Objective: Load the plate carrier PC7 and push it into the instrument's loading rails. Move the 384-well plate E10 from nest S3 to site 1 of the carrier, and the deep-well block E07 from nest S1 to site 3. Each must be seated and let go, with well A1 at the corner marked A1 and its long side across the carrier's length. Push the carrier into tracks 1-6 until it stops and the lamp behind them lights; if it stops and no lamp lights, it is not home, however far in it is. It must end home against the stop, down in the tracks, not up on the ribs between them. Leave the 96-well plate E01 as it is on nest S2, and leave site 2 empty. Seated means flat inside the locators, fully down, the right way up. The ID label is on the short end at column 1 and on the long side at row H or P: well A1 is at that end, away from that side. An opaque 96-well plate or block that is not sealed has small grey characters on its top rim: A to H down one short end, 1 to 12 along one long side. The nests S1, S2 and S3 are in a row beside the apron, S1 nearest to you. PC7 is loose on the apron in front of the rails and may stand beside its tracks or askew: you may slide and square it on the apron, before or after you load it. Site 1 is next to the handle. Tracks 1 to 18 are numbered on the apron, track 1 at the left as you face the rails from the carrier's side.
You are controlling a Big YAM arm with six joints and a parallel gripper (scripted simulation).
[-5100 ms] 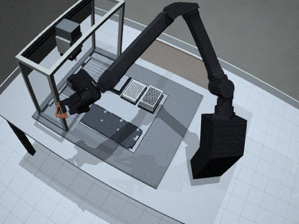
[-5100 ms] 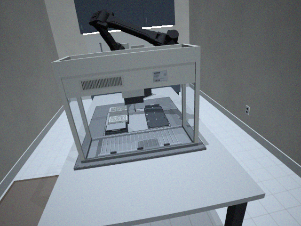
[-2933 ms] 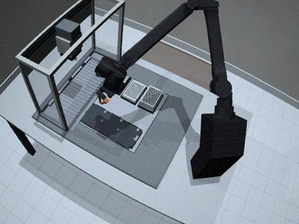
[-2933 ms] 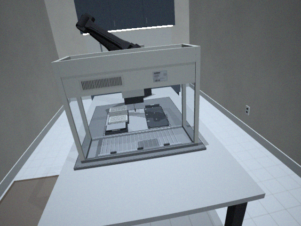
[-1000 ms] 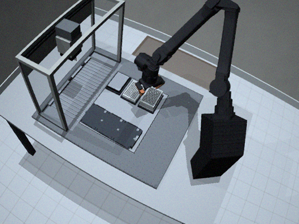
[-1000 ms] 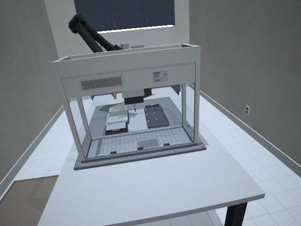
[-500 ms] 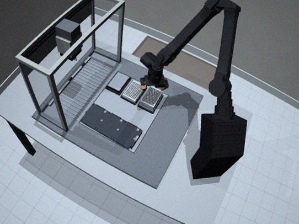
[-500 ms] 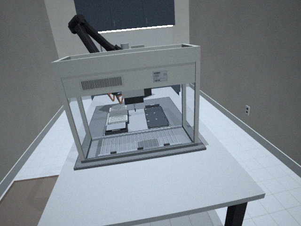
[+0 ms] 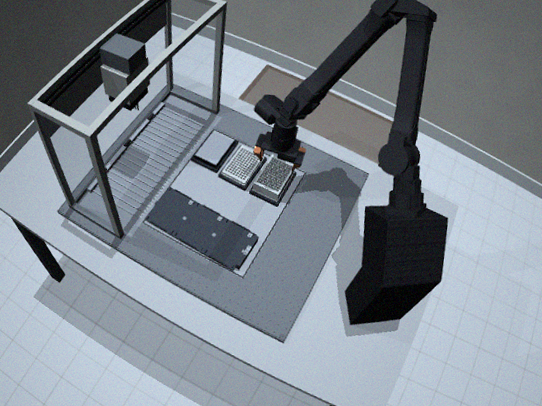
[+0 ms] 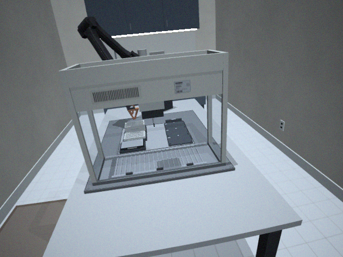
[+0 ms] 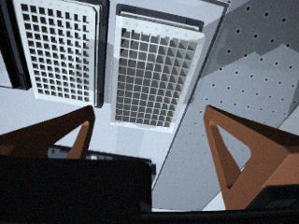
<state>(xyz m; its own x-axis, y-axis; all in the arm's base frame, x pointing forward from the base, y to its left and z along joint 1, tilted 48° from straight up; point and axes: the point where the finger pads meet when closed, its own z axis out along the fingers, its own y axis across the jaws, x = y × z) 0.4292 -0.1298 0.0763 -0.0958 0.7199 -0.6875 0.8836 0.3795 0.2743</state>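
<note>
My gripper is now 100 mm above the nest S1. The rest, counted from my hand: dark carrier PC7: 250 mm to the left, 130 mm ahead, 90 mm below; dark nest S3: 220 mm ahead, 100 mm below, 30 mm to the right.
</note>
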